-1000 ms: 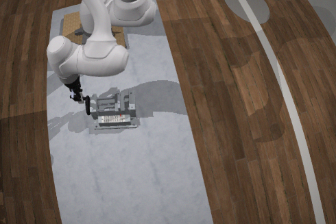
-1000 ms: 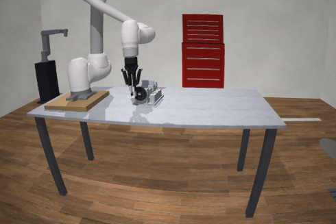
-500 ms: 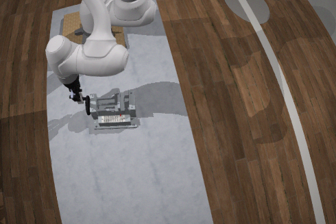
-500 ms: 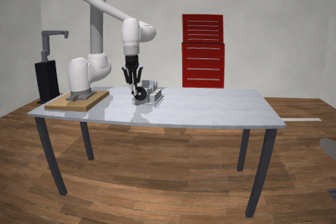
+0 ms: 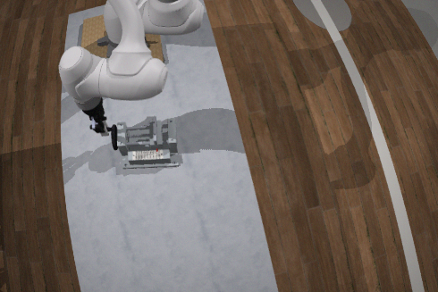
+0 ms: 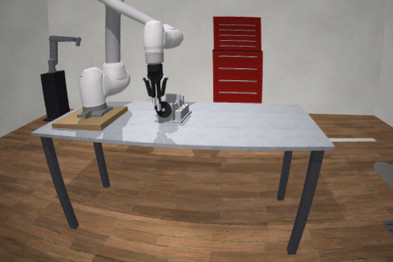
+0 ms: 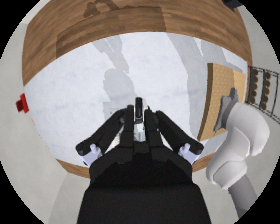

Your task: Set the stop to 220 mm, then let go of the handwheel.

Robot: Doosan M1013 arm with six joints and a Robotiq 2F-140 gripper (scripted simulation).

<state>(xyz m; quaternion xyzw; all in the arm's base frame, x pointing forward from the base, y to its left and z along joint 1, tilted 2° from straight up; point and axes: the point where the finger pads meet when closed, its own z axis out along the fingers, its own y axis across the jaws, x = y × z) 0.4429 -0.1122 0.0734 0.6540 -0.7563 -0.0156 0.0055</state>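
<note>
Now: the black handwheel 20 mm to the left of my hand, 20 mm below it and 10 mm ahead of it. The rest, counted from my hand: grey stop fixture (180 mm to the left, 60 mm ahead, 20 mm below).
</note>
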